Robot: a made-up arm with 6 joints.
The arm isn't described. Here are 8 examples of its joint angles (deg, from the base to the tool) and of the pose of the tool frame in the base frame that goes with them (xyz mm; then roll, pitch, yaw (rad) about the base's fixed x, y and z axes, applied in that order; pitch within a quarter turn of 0, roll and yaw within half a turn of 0).
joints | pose
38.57 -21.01 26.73 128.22 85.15 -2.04 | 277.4 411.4 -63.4 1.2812 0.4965 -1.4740
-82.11 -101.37 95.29 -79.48 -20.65 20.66 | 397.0 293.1 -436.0 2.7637 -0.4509 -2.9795
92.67 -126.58 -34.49 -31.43 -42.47 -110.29 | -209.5 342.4 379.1 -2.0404 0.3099 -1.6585
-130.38 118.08 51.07 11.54 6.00 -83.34 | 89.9 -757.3 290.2 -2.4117 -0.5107 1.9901
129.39 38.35 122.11 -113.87 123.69 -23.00 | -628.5 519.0 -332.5 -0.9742 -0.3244 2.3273
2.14 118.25 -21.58 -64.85 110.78 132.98 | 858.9 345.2 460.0 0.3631 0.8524 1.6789
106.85 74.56 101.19 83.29 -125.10 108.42 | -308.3 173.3 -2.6 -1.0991 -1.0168 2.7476
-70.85 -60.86 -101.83 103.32 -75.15 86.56 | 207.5 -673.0 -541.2 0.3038 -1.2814 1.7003
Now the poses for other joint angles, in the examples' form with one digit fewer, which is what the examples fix.
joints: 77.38 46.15 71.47 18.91 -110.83 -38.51
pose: -151 591 294 2.174 0.509 1.870
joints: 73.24 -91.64 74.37 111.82 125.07 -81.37
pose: 65 318 -219 -2.558 -1.108 -2.760
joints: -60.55 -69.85 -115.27 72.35 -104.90 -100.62
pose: 345 -527 -479 2.556 -0.616 2.958
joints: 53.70 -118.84 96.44 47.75 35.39 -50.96
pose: -275 235 -380 -0.468 -0.269 0.026
